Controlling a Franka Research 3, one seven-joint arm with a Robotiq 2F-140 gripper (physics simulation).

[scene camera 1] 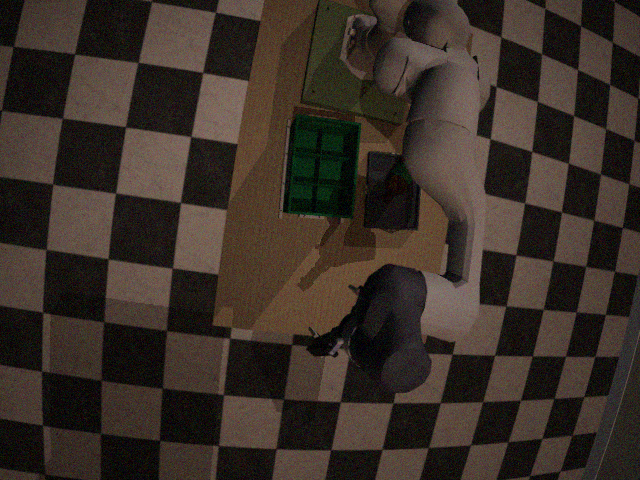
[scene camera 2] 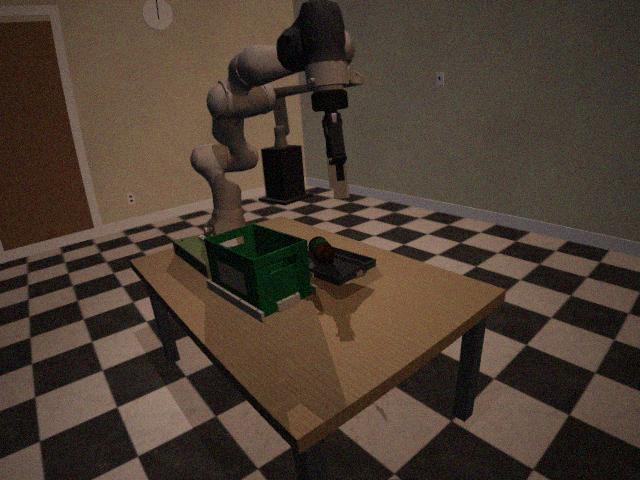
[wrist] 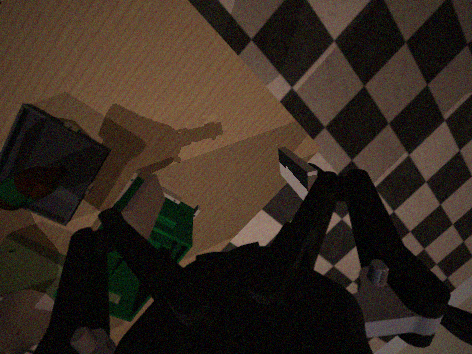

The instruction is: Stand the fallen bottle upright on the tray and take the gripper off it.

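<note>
The fallen bottle (scene camera 1: 397, 187) (scene camera 2: 324, 252) (wrist: 37, 181), dark red with a green part, appears to lie on its side on the dark tray (scene camera 1: 377, 209) (scene camera 2: 368, 265) (wrist: 75, 165). It is dim, and the arm hides part of the tray's right side in scene camera 1. My gripper (scene camera 1: 333, 310) (scene camera 2: 338, 180) (wrist: 220, 173) is open, with nothing between its wide-set fingers. It hangs high above the table's end, well away from the bottle and pointing down. In the wrist view the bottle shows at the left edge, outside the fingers.
A tall green divided crate (scene camera 1: 356, 170) (scene camera 2: 281, 276) (wrist: 172, 225) stands close beside the tray, with pale rails along its base. A flat green board (scene camera 1: 330, 77) (scene camera 2: 188, 249) (wrist: 25, 265) lies beyond it on the wooden table (scene camera 1: 258, 248) (scene camera 2: 413, 320) (wrist: 125, 50), towards the arm's base.
</note>
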